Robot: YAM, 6 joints.
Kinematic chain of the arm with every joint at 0, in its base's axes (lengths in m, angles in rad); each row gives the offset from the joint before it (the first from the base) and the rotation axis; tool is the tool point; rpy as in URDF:
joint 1: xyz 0 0 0.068 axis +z
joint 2: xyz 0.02 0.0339 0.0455 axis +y
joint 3: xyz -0.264 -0.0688 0 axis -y
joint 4: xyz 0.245 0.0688 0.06 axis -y
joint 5: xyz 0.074 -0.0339 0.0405 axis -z
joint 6: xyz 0.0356 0 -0.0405 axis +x
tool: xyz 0 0 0 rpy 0 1.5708 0
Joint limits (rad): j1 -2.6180..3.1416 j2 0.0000..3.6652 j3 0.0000..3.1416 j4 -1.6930..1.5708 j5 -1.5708..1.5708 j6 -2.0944..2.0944
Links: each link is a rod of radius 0.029 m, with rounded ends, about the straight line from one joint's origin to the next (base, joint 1, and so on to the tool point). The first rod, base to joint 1, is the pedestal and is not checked.
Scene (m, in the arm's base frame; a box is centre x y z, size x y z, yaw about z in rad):
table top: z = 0
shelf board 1: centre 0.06 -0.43 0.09 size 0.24 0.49 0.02 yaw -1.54
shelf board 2: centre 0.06 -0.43 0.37 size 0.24 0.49 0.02 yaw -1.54
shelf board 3: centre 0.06 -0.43 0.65 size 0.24 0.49 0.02 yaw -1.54
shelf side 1: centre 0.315 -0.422 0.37 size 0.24 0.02 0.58 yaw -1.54
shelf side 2: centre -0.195 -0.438 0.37 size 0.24 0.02 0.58 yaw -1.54
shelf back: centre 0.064 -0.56 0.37 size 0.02 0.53 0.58 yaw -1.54
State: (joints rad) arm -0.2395 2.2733 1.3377 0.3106 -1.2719 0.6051
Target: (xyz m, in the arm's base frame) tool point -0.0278 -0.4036 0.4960
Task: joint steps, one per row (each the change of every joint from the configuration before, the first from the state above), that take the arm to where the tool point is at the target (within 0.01 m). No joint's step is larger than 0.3 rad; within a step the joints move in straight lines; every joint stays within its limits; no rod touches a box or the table.
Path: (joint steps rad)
1: -0.1027 -0.2255 0.1750 -0.0830 -0.0603 0.1939
2: -0.1028 -0.2254 0.1750 -0.0829 -0.0603 0.1940
3: -0.1027 -0.2255 0.1750 -0.0830 -0.0603 0.1939
4: -0.1027 -0.2254 0.1751 -0.0830 -0.0603 0.1939
5: -0.2396 0.0044 -0.1054 0.0934 0.0473 -0.1257
6: -0.2395 0.0045 -0.1054 0.0934 0.0473 -0.1257
7: -0.2396 0.0045 -0.1053 0.0934 0.0473 -0.1258
8: -0.2395 0.0045 -0.1054 0.0934 0.0473 -0.1257
9: -0.2396 0.0044 -0.1054 0.0934 0.0473 -0.1257
10: 0.0642 0.2197 0.2080 -0.0044 0.0650 -0.0736
11: 0.0642 0.2197 0.2081 -0.0045 0.0651 -0.0735

